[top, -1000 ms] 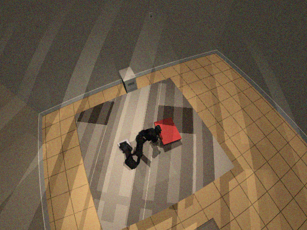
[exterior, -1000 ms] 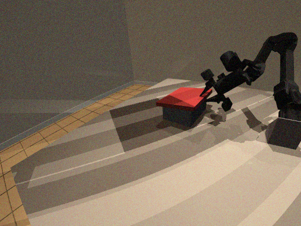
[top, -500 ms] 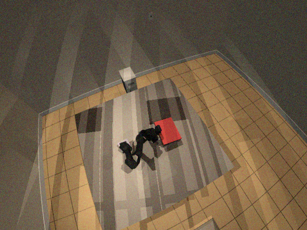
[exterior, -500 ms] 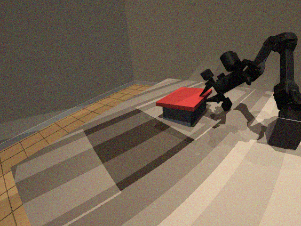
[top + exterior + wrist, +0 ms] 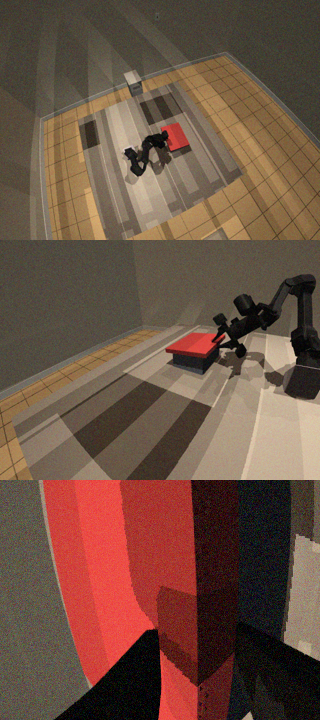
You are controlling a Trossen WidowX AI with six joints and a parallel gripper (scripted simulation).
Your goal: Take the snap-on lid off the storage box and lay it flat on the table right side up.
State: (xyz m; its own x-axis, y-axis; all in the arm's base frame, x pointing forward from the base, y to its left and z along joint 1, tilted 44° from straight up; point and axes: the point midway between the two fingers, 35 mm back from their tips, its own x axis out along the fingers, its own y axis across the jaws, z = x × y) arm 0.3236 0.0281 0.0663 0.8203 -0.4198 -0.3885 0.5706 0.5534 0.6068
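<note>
The red lid is 8 cm ahead of my gripper tip. The rest, counted from my gripper tip: blue-grey box 8 cm ahead, 5 cm below.
</note>
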